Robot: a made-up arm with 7 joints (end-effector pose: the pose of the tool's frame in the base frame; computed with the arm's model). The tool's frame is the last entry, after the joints. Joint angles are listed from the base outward.
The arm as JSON. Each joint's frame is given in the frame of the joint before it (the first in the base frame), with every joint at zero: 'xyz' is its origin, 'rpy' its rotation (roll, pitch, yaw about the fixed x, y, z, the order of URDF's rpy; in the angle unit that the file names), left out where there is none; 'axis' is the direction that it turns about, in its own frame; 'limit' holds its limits. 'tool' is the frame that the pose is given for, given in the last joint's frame.
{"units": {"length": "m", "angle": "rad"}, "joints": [
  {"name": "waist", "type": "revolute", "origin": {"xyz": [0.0, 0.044, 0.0]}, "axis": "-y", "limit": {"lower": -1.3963, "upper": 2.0}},
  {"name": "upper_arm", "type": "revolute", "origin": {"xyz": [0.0, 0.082, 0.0]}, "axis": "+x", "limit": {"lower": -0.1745, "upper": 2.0}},
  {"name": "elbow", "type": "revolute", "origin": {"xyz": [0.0, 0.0, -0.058]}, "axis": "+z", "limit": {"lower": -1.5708, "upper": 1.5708}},
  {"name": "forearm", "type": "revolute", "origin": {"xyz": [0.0, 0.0, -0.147]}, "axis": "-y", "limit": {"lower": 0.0, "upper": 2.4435}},
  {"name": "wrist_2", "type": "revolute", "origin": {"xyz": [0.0, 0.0, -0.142]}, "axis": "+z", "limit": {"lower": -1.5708, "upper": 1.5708}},
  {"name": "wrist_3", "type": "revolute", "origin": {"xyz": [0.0, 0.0, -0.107]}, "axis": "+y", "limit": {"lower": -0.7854, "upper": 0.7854}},
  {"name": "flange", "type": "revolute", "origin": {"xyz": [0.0, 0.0, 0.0]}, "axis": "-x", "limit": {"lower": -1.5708, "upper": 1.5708}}
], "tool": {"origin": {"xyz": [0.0, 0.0, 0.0]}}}
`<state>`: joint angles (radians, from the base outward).
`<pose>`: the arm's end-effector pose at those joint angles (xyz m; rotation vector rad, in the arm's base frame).
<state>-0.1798 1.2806 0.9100 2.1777 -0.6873 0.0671 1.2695</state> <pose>0.1480 0.2326 0.1121 1.4113 -0.4874 -1.4763</pose>
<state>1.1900 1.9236 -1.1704 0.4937 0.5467 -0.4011 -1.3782</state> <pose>-0.0243 0.5617 0.0593 -2.8980 0.9707 -0.6869</pose>
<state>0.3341 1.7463 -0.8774 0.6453 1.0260 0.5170 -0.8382</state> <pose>0.1045 0.5438 -0.0091 1.9961 -0.0742 0.4091</pose>
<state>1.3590 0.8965 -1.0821 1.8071 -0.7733 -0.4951 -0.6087</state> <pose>0.2767 0.1071 0.0568 -0.8419 2.1099 1.2927</pose>
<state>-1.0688 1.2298 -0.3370 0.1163 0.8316 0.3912 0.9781</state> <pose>-0.1274 0.5491 -0.1010 0.3178 0.7542 0.3662</pose>
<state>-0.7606 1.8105 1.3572 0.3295 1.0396 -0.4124 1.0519</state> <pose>0.1372 0.5353 0.1194 0.6044 -1.8332 -0.5111</pose>
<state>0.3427 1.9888 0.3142 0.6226 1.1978 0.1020 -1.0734</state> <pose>0.0607 0.4800 0.2407 1.7934 -1.5546 1.7248</pose>
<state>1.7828 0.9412 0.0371 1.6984 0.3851 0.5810 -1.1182</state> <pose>0.0406 0.2715 0.2612 -0.8702 2.3402 -1.7656</pose>
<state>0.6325 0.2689 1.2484 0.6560 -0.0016 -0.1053 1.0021</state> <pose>0.2455 0.3718 -0.2535 -0.3384 -1.8313 0.5254</pose>
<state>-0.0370 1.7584 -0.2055 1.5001 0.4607 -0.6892 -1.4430</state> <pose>0.2427 0.3541 -0.0173 1.3306 -2.4391 0.0522</pose>
